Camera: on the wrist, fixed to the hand. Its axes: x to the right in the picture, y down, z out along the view.
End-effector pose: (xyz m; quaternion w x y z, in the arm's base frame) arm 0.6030 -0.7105 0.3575 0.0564 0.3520 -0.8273 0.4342
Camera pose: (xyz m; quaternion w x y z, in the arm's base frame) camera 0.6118 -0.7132 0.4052 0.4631 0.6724 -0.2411 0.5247
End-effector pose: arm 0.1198 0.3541 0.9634 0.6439 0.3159 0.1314 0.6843
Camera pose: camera 0.1359 0.3786 0.9247 0.7853 0.0857 0.6024 0.1143
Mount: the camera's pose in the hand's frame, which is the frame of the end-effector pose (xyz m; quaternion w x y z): 0.0139 -0.0389 -0.0255 0.6901 0.2043 0.2622 -0.6429
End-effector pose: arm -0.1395 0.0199 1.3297 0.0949 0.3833 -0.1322 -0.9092
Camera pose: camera -0.1334 0.0487 1.2911 0.5627 -0.6073 0.0057 0.5609
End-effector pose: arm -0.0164 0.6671 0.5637 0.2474 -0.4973 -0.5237 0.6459
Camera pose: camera -0.0066 0.7026 0.5954 0.8249 -0.1253 -0.4843 0.2633
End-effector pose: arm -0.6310 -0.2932 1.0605 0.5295 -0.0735 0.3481 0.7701
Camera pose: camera -0.6098 -0.2906 1.0169 0.7842 -0.3683 0.4891 0.1006
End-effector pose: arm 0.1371 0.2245 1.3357 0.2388 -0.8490 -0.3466 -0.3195
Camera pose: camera 0.1064 0.2397 1.3701 0.2237 -0.2305 -0.7876 -0.5258
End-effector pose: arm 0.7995 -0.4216 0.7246 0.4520 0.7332 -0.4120 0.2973
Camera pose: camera 0.8386 -0.3933 0.7302 0.4613 0.7852 0.3663 0.1910
